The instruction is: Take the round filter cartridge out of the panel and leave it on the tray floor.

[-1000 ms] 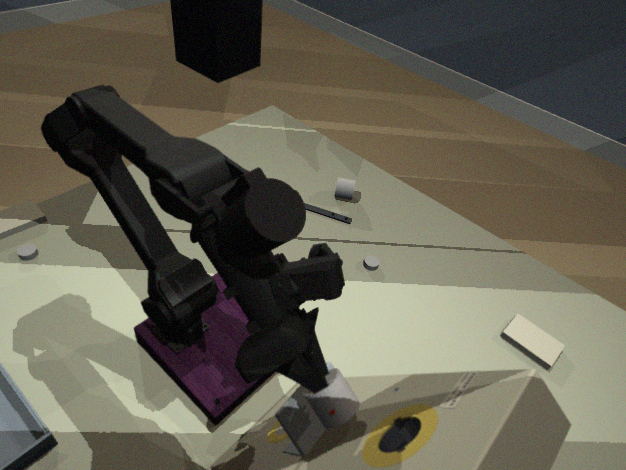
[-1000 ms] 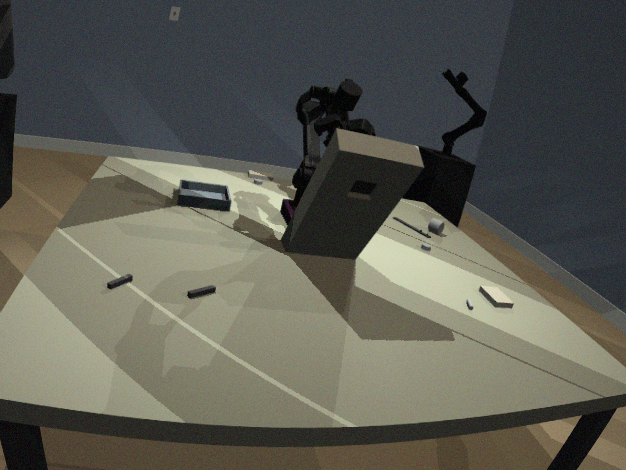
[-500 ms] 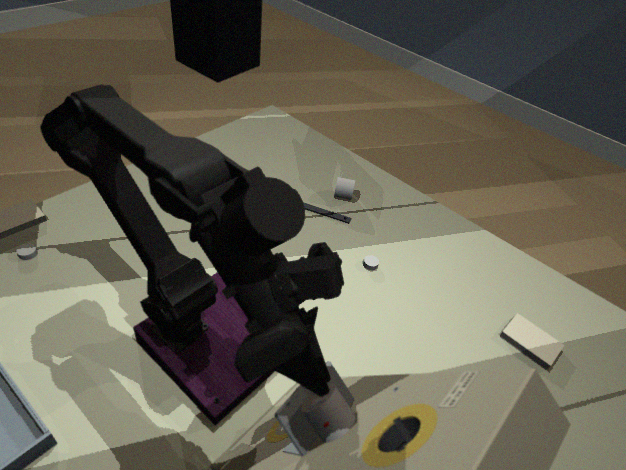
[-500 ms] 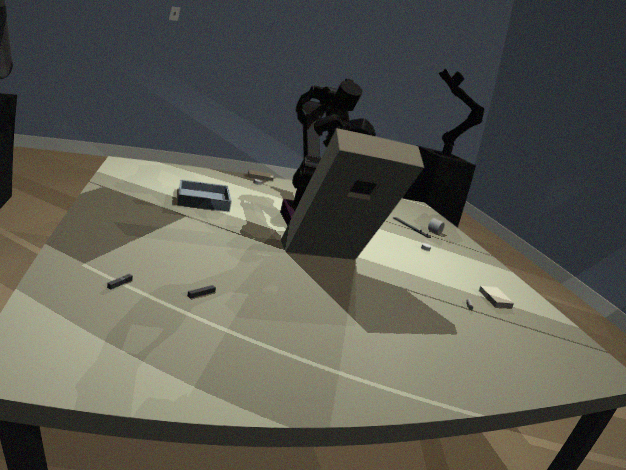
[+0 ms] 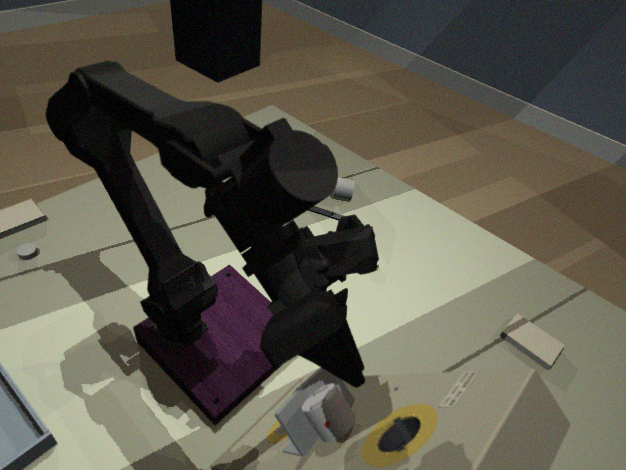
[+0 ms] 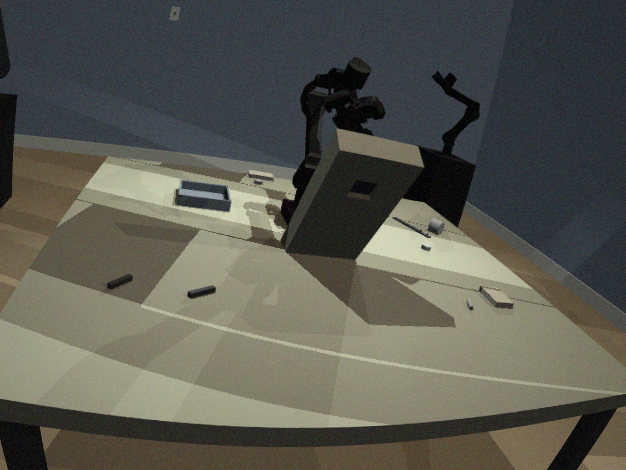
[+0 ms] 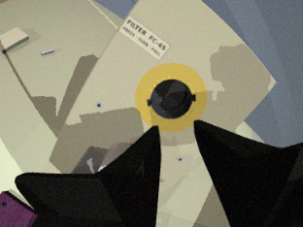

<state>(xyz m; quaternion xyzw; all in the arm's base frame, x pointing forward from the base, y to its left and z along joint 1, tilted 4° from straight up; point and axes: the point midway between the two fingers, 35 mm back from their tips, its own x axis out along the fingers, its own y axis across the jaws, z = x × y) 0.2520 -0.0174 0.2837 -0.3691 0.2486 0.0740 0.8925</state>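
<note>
Now: the round grey filter cartridge 10 cm below my gripper tip and 2 cm behind it. Round my gripper tip: grey tray 38 cm behind, 27 cm below, 26 cm to the right; grey wedge-like flap 13 cm below, 3 cm behind; sloping service panel 12 cm below, 2 cm ahead.
</note>
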